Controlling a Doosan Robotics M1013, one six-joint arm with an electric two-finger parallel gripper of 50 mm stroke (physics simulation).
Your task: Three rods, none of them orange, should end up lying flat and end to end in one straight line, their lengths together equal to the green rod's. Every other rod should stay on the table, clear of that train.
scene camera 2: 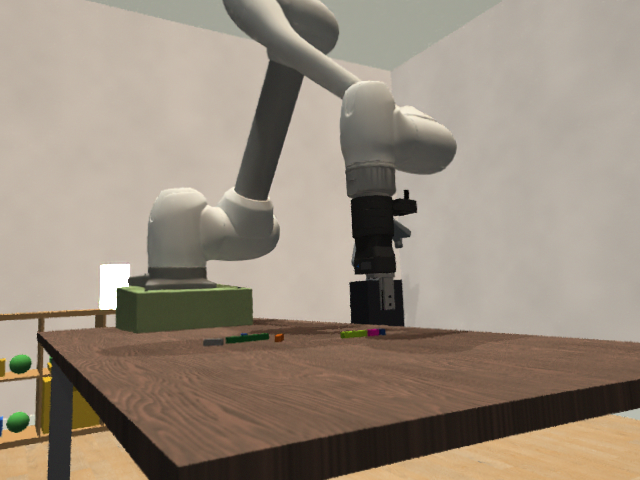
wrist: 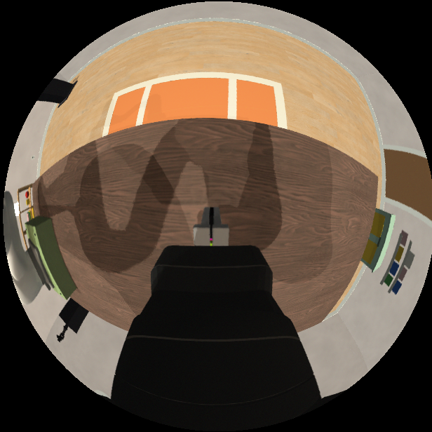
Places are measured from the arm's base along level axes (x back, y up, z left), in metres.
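Pixels of known places: gripper, fingertip midpoint: [scene camera 2: 387, 309]; arm's base, link origin: [scene camera 2: 177, 287].
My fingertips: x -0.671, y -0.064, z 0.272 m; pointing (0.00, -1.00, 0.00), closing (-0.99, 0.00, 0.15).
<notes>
Ahead of a thing's pixels: the offset from my fingertips to its top centre. Level surfaces: height alone.
My gripper [scene camera 2: 387, 308] [wrist: 211, 216] is shut and empty, raised above the right-hand rods. A lime rod @[dx -0.009, dy -0.033, dz -0.075 m] [scene camera 2: 353, 334] [wrist: 211, 244], a magenta rod @[dx -0.005, dy -0.033, dz -0.035 m] [scene camera 2: 373, 332] [wrist: 211, 240] and a dark blue rod @[dx -0.002, dy -0.033, dz -0.017 m] [scene camera 2: 382, 332] lie flat in a row in the scene view. Small gaps between them cannot be ruled out. In the wrist view the fingers hide the dark blue rod and most of the other two. Further left lie a grey rod @[dx +0.038, dy -0.033, dz -0.307 m] [scene camera 2: 212, 342], the long green rod @[dx +0.062, dy -0.033, dz -0.243 m] [scene camera 2: 247, 338] and a short orange rod @[dx +0.026, dy -0.033, dz -0.199 m] [scene camera 2: 279, 337]. A blue rod @[dx +0.106, dy -0.033, dz -0.238 m] [scene camera 2: 244, 334] shows partly behind the green one.
The rods lie on the brown wooden table @[dy -0.044 m] [scene camera 2: 310, 392] [wrist: 305, 200]. The arm stands on a green pedestal [scene camera 2: 193, 310] [wrist: 52, 257] at the table's far left. A black box [scene camera 2: 361, 304] stands behind the gripper in the scene view. Shelves [scene camera 2: 40, 382] stand left of the table.
</notes>
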